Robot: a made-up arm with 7 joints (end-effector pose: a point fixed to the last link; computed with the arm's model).
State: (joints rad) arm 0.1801 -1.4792 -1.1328 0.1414 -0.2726 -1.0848 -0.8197
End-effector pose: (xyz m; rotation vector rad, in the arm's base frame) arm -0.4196 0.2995 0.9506 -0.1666 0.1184 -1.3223
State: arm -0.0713 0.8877 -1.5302 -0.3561 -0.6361 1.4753 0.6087
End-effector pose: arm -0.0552 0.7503 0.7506 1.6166 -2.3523 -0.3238
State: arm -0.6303 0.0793 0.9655 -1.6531 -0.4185 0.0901 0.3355
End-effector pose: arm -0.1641 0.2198 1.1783 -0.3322 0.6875 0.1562
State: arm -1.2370 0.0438 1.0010 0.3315 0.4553 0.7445 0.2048
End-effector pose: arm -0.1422 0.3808 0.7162 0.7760 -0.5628 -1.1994
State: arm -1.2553 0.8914 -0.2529 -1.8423 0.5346 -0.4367 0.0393
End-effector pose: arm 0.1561 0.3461 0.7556 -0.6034 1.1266 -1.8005
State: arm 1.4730 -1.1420 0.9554 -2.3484 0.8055 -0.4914 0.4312
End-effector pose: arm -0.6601 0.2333 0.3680 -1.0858 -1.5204 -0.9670
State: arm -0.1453 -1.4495 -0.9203 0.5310 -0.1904 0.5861 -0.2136
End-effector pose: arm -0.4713 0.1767 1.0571 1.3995 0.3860 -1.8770
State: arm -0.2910 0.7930 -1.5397 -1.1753 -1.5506 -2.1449 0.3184
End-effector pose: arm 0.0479 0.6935 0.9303 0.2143 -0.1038 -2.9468
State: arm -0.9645 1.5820 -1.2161 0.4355 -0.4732 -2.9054 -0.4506
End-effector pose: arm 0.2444 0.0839 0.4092 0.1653 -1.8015 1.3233
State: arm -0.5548 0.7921 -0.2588 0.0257 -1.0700 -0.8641 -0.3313
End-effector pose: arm 0.2970 0.6363 0.6364 -1.1536 -1.3626 -2.2685
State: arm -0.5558 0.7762 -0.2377 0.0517 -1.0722 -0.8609 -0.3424
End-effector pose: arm 0.2963 0.6339 0.6317 -1.1744 -1.3852 -2.2482
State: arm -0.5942 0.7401 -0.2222 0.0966 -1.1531 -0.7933 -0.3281
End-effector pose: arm 0.2963 0.6549 0.6001 -1.1751 -1.4300 -2.0956
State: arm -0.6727 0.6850 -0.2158 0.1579 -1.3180 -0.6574 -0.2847
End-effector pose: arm 0.2841 0.6960 0.5406 -1.1442 -1.4420 -1.8069
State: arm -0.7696 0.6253 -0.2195 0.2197 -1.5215 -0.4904 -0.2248
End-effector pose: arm 0.2482 0.7373 0.4777 -1.0880 -1.3618 -1.4742
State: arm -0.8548 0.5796 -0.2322 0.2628 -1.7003 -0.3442 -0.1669
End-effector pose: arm 0.2033 0.7640 0.4388 -1.0300 -1.2219 -1.2072
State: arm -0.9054 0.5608 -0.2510 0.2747 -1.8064 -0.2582 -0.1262
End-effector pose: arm 0.1746 0.7770 0.4263 -0.9905 -1.1093 -1.0655
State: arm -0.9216 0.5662 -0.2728 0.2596 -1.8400 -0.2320 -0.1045
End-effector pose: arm 0.1675 0.7836 0.4266 -0.9718 -1.0604 -1.0337
